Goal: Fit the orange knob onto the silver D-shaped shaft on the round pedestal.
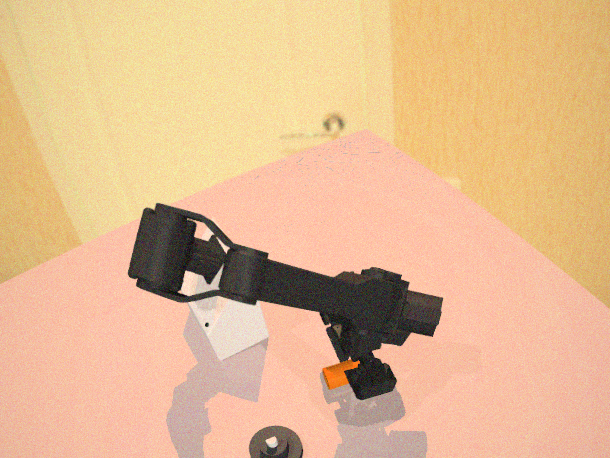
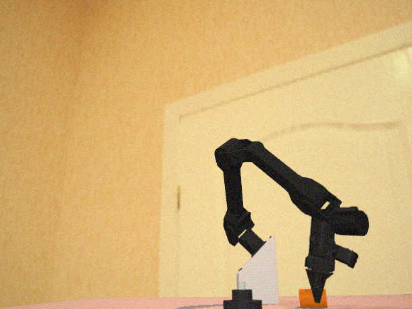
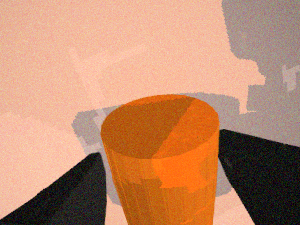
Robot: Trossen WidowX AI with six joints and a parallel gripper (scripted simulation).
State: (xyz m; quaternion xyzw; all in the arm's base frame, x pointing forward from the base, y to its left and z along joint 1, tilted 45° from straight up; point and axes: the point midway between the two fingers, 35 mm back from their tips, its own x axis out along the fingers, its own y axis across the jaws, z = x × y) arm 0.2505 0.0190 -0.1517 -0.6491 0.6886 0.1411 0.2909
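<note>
Now: the round pedestal 7 cm ahead of my gripper tip, 17 cm to the right of it and 2 cm above it. Also, from my gripper tip: orange knob 1 cm above.
</note>
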